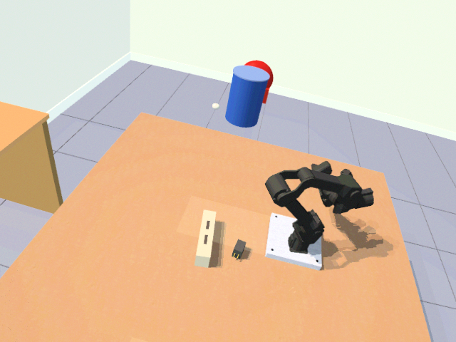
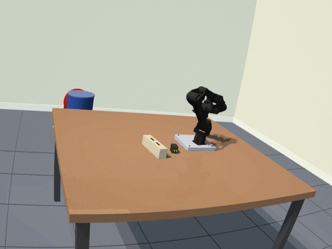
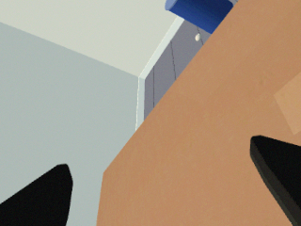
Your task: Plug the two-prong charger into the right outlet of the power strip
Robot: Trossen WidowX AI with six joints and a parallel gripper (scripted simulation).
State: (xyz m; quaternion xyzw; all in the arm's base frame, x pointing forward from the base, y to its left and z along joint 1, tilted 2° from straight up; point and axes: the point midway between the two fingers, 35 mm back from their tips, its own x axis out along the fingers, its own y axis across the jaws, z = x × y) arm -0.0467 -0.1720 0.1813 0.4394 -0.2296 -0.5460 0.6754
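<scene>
Right now my gripper tip is 260 mm to the right of the black two-prong charger, 250 mm short of it and 190 mm above it.
</scene>
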